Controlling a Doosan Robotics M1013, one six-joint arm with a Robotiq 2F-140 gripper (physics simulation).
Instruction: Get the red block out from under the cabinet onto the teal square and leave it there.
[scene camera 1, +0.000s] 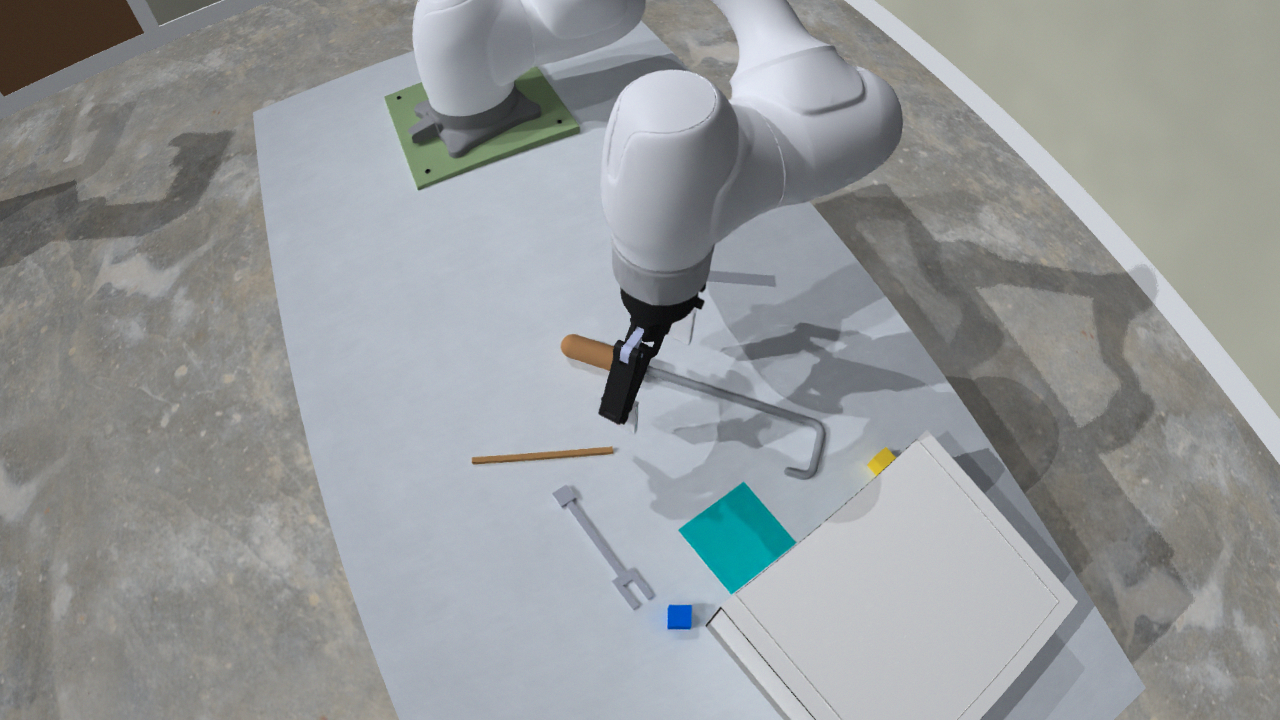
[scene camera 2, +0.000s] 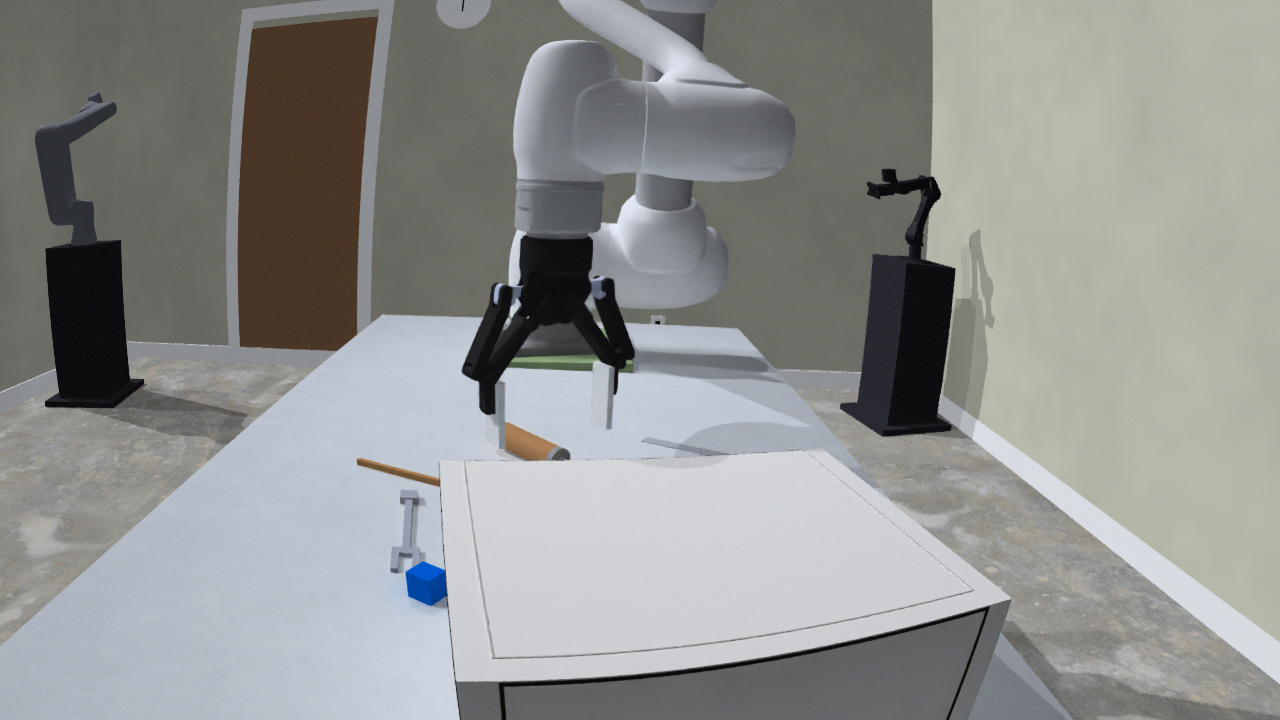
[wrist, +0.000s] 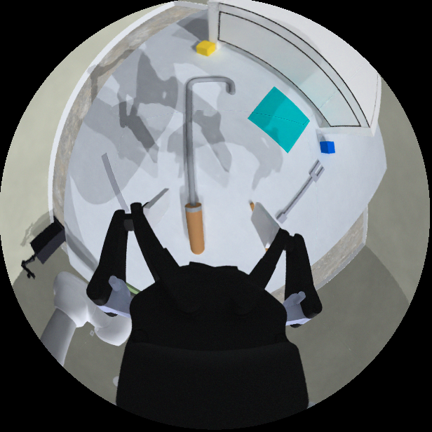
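Where they show: gripper, between the fingertips: (scene camera 1: 652, 380) (scene camera 2: 549, 434); arm's base, origin of its link: (scene camera 1: 476, 112) (scene camera 2: 550, 344).
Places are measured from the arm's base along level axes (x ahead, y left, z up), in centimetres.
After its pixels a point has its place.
Observation:
The white cabinet (scene camera 1: 904, 582) @[x 100.8, y -5.6, z 12.3 cm] (scene camera 2: 698, 555) @[x 106.2, y -7.1, z 12.3 cm] (wrist: 350, 55) stands on the table. The red block does not show in any view. The teal square (scene camera 1: 735, 535) @[x 83.9, y -11.9, z -1.2 cm] (wrist: 280, 119) lies flat by the cabinet's front edge; the cabinet hides it in scene camera 2. A hooked grey rod (scene camera 1: 733, 398) @[x 70.1, y -1.0, z 0.3 cm] (wrist: 189, 140) with an orange handle (scene camera 1: 586, 351) @[x 54.5, y -12.5, z 2.0 cm] (scene camera 2: 534, 443) @[x 58.0, y -10.2, z 1.7 cm] (wrist: 195, 227) lies on the table, its hook towards the cabinet. My gripper (scene camera 1: 660, 383) @[x 64.0, y -9.3, z 4.9 cm] (scene camera 2: 548, 429) @[x 64.0, y -9.3, z 4.9 cm] (wrist: 211, 203) is open and empty, above the tool around where handle and rod meet. In the wrist view the tool lies between the fingers.
A blue block (scene camera 1: 679, 617) @[x 88.0, y -23.7, z 1.3 cm] (scene camera 2: 426, 582) @[x 89.5, y -23.4, z 1.1 cm] (wrist: 327, 147) and a yellow block (scene camera 1: 881, 461) @[x 88.7, y 8.0, z 1.3 cm] (wrist: 206, 48) lie near the cabinet's front corners. A grey forked tool (scene camera 1: 595, 541) @[x 74.7, y -25.6, z -0.6 cm] (scene camera 2: 408, 528) @[x 75.8, y -25.3, z -0.7 cm] (wrist: 300, 192) and a thin wooden stick (scene camera 1: 542, 455) @[x 62.1, y -24.5, z -0.5 cm] (scene camera 2: 398, 471) @[x 61.1, y -26.8, z -0.6 cm] lie to the side.

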